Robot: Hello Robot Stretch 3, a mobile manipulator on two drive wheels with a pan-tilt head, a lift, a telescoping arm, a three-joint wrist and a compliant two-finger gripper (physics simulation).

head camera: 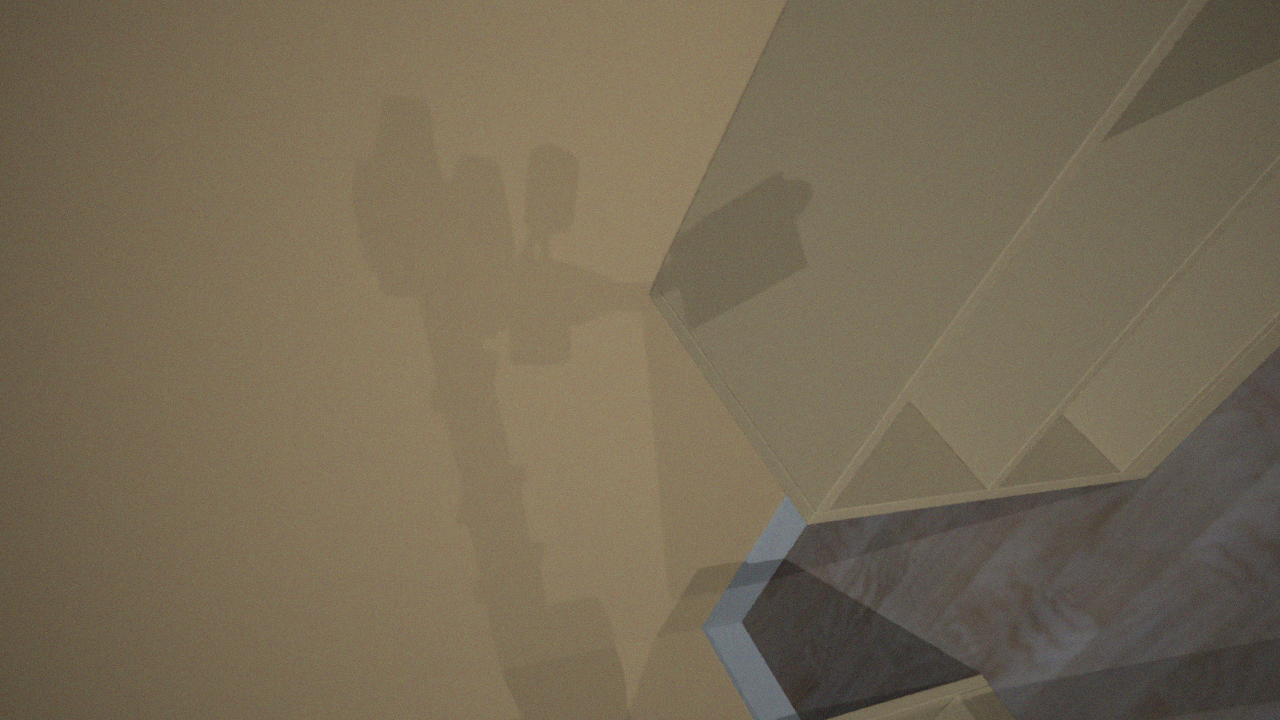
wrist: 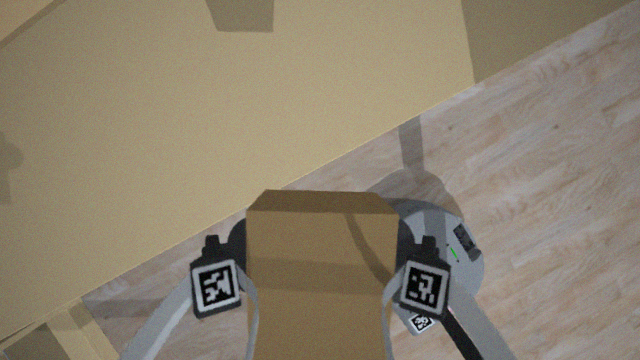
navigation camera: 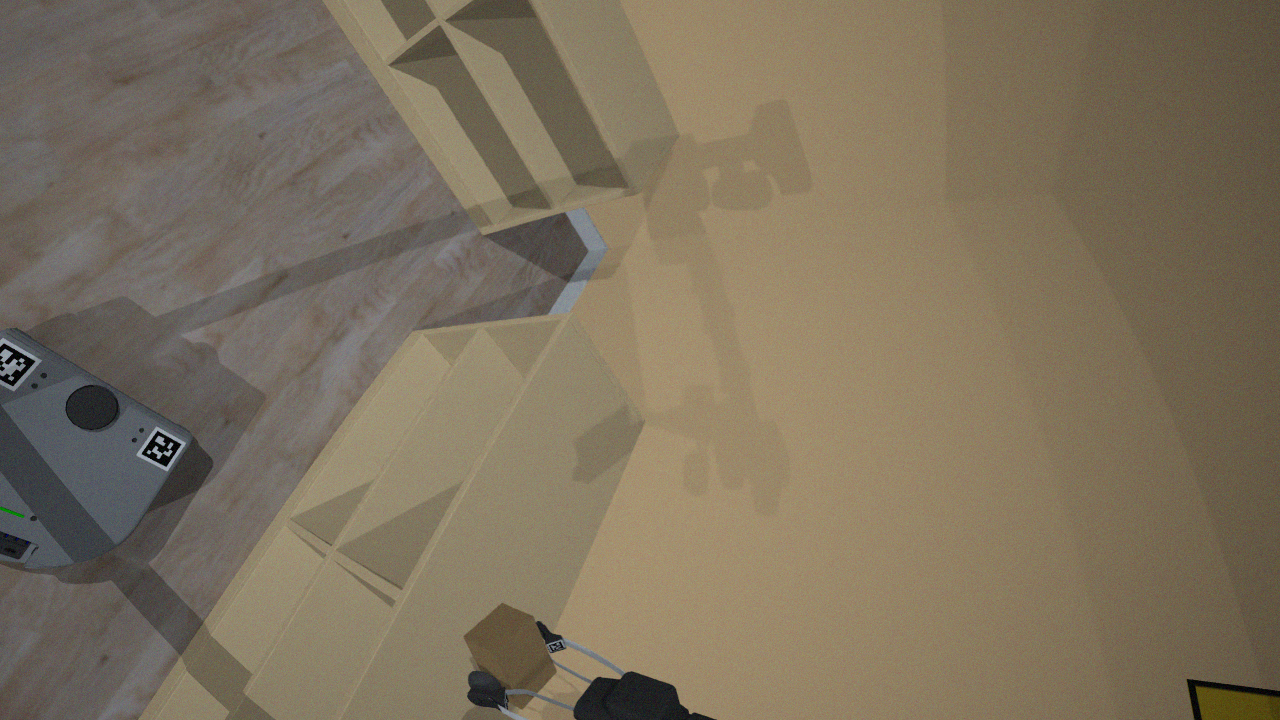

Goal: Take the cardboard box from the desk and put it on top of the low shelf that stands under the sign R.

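Seen in the pictures: robot's base at its link origin: (navigation camera: 92, 404).
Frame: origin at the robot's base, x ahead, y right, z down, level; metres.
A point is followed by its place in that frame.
The brown cardboard box (navigation camera: 510, 642) {x 0.004, y 0.376, z -0.896 m} (wrist: 322, 250) is between the two fingertips of my gripper (navigation camera: 517, 663) {x -0.023, y 0.424, z -0.841 m} (wrist: 321, 243) {x -0.023, y 0.424, z -0.841 m}, which is shut on it. The low shelf (head camera: 859, 232) {x 0.310, y 0.622, z -0.610 m} (navigation camera: 528, 510) {x 0.201, y 0.622, z -0.610 m} (wrist: 250, 110) has a pale flat top and open compartments along its front. In the navigation view the box shows against the shelf's top, near the wall-side edge. A box-shaped shadow lies apart from it on that top, near one end. In the wrist view the box overlaps the shelf's front edge and the floor. The sign R does not show readably.
A second pale shelf (head camera: 971, 694) {x 1.003, y 0.512, z -0.050 m} (navigation camera: 537, 107) {x 1.180, y 0.273, z -0.345 m} stands past a narrow gap, with a light skirting (head camera: 750, 595) {x 1.280, y 0.963, z -0.026 m} (navigation camera: 586, 234) {x 1.380, y 0.890, z -0.037 m} behind. The tan wall (head camera: 223, 358) {x 0.658, y 0.919, z -1.076 m} (navigation camera: 850, 402) {x 0.625, y 0.915, z -1.094 m} runs behind both. My grey base (navigation camera: 98, 474) {x -0.087, y 0.069, z -0.160 m} (wrist: 430, 220) stands on the wood floor. Part of a yellow, black-edged sign (navigation camera: 1239, 702) {x 0.118, y 0.867, z -1.707 m} shows.
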